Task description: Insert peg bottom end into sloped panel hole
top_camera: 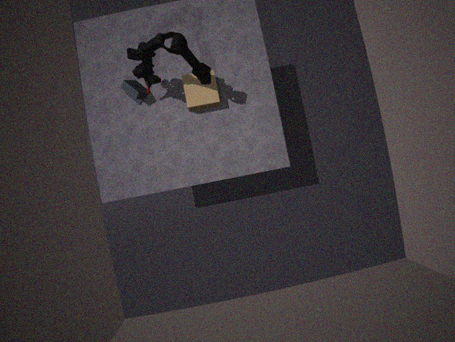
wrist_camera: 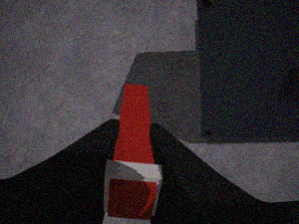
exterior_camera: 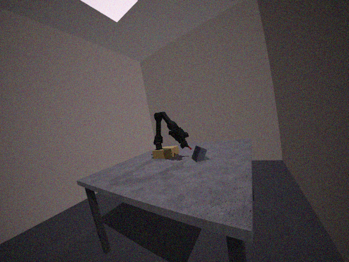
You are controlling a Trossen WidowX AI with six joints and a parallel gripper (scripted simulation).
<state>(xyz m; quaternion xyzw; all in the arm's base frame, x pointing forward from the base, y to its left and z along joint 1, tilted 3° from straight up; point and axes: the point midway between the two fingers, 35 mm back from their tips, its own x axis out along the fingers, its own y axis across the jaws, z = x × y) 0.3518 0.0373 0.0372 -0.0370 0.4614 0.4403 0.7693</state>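
Now: gripper tip 110 mm short of the dark sloped panel, 60 mm above it and 10 mm to the left of it. Round my gripper tip: red square peg 10 mm to the right, 10 mm above.
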